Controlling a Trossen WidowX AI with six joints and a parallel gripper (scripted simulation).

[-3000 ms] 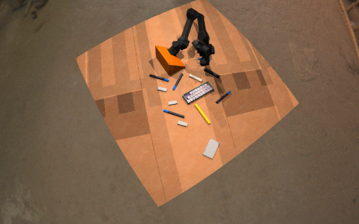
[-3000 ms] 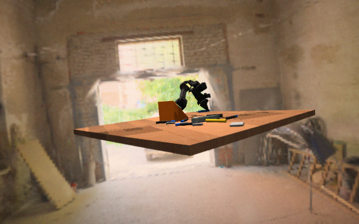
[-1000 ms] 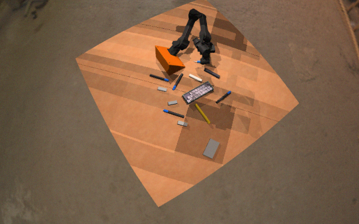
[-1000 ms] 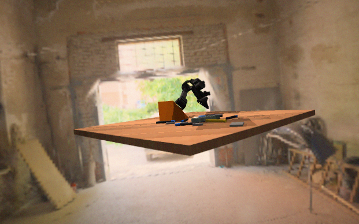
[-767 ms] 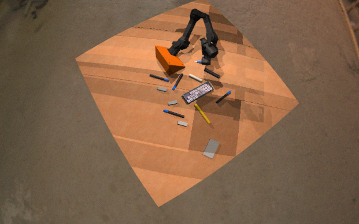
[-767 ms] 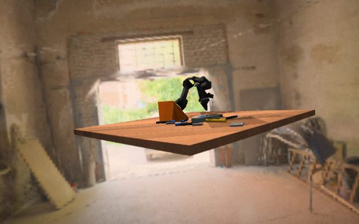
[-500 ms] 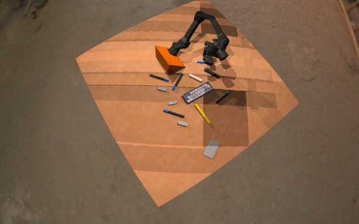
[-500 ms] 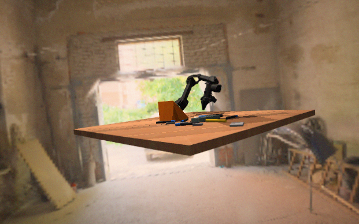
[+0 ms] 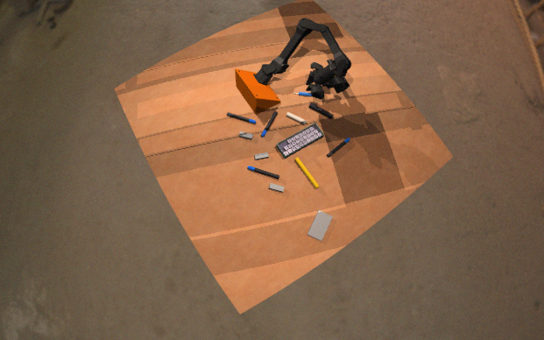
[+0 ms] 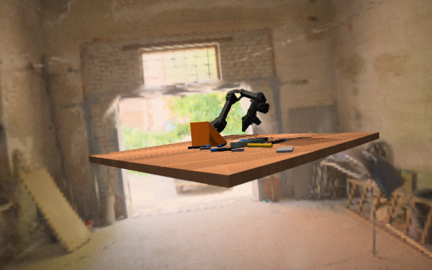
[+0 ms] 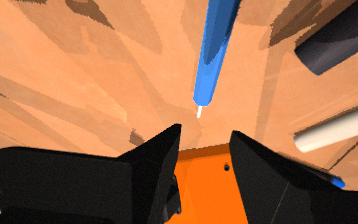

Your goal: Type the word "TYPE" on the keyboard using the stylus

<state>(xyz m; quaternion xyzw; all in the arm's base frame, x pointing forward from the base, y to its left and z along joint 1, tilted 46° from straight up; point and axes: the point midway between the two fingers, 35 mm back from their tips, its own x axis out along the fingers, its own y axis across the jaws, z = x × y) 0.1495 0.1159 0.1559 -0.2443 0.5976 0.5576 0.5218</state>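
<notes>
Right now my gripper tip is 6 cm above the blue stylus, 2 cm to the left of it and 1 cm past it. The rest, counted from my gripper tip: dark cylinder (12 cm ahead, 5 cm below, 2 cm to the left); yellow stick (36 cm ahead, 18 cm to the right, 6 cm below); white cylinder (11 cm ahead, 10 cm to the right, 5 cm below).
</notes>
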